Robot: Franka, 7 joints.
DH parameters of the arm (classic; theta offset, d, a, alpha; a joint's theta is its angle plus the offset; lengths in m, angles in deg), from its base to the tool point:
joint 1: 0 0.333 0 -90
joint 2: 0 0 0 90
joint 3: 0 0.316 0.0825 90
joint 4: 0 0 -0.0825 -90
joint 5: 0 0.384 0 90
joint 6: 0 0 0.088 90
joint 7: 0 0.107 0 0
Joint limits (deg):
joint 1: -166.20..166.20
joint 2: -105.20..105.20
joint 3: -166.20..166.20
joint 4: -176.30..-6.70
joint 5: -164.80..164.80
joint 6: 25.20..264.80
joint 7: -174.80..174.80
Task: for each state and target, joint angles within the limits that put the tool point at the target. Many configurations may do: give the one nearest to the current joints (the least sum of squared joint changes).
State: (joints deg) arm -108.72 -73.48 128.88 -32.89 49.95 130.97 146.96
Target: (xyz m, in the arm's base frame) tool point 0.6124 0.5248 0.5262
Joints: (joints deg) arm -115.37 -57.52 120.78 -43.89 47.90 122.63 146.96
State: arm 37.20 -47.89 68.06 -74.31 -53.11 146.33 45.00
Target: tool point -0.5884 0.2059 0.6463
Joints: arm 52.76 -55.54 75.41 -97.21 -53.45 142.96 45.00
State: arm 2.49 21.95 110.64 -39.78 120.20 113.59 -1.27
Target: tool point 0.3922 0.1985 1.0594
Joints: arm -4.38 36.26 107.82 -31.99 121.66 115.09 -1.27
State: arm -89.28 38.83 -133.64 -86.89 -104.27 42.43 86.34
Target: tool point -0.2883 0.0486 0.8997
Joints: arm -89.46 36.16 -126.14 -90.73 -104.03 44.84 86.34
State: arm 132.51 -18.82 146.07 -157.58 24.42 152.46 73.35
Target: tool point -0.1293 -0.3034 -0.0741
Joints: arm 114.72 -64.01 153.69 -136.35 22.92 155.39 73.35
